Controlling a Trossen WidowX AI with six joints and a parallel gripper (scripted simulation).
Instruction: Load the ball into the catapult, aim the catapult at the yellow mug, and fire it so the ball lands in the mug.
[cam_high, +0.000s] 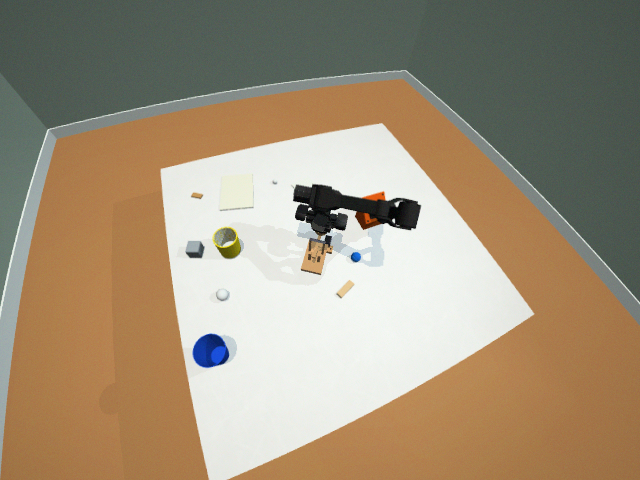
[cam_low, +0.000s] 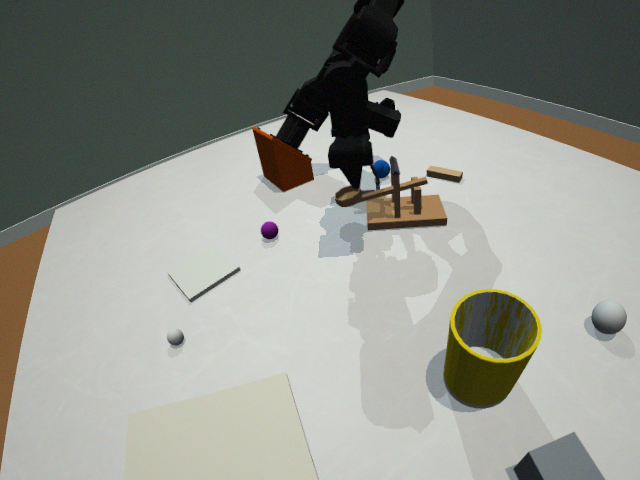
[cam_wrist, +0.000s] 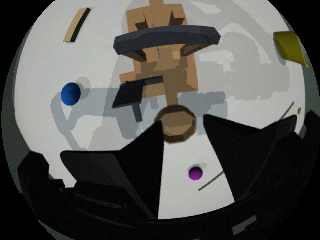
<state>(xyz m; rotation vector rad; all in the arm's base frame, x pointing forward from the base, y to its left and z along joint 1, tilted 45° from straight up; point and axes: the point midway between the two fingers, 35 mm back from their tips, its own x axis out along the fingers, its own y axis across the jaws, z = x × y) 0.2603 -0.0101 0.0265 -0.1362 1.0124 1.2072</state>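
Now: gripper tip 4 cm to the right of the wooden catapult and 3 cm above it. From my gripper tip the other things lie so: blue ball 13 cm to the left, 11 cm behind, 6 cm below; wooden block 24 cm to the left, 7 cm below, 1 cm behind; purple ball 15 cm to the right, 7 cm behind, 6 cm below.
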